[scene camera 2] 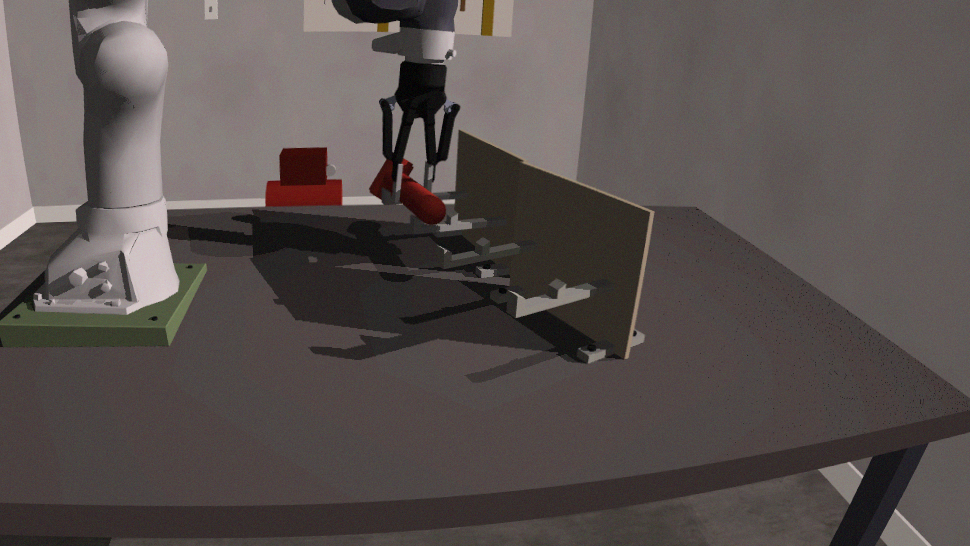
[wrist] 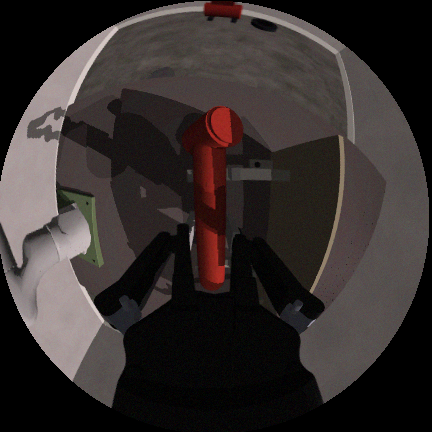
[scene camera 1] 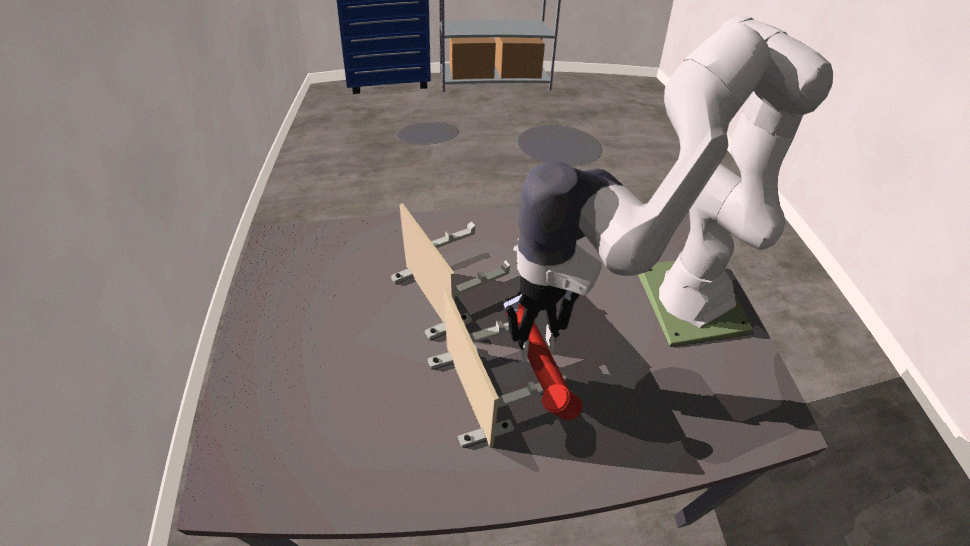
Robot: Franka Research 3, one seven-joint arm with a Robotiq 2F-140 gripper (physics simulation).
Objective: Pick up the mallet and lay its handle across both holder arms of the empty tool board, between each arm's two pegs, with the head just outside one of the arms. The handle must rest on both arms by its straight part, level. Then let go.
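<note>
The red mallet (scene camera 1: 546, 369) (scene camera 2: 424, 203) (wrist: 209, 185) is above the outer part of the holder arms (scene camera 1: 519, 395) (wrist: 252, 174) of one tool board (scene camera 1: 471, 369) (scene camera 2: 488, 183) (wrist: 305, 200). Its head (scene camera 1: 559, 400) (wrist: 222, 125) is beyond the arm nearest scene camera 1 and leans sideways. My gripper (scene camera 1: 536, 343) (scene camera 2: 412, 193) (wrist: 210, 220) points down and is shut on the handle, a finger on each side, nearer the handle's free end. Whether the handle touches the arms or pegs is hidden.
A second tool board (scene camera 1: 427, 267) (scene camera 2: 576, 244) with two pegged arms (scene camera 1: 483, 278) (scene camera 2: 553, 298) stands in line with the first. Board feet (scene camera 1: 475, 435) (scene camera 2: 590, 353) stick out at table level. The arm's green base plate (scene camera 1: 705, 332) (scene camera 2: 88, 335) (wrist: 97, 240) is on the other side.
</note>
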